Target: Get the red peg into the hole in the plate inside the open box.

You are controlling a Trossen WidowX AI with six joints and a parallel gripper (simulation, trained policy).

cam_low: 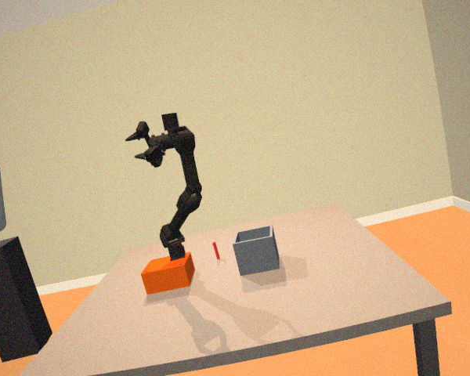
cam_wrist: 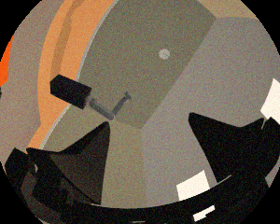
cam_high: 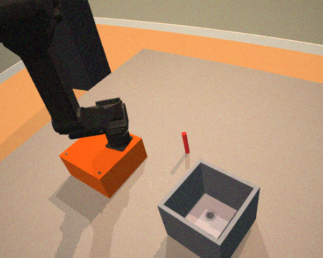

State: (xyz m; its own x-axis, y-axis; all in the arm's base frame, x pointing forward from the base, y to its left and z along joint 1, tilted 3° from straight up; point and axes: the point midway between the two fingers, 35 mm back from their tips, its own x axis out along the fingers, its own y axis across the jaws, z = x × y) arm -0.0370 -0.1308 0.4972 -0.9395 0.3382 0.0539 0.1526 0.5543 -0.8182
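Now: the red peg 240 mm ahead of my gripper tip, 190 mm to the left of it and 550 mm below it. From my gripper tip the other things lie so: pale plate 390 mm ahead, 30 mm to the right, 550 mm below.
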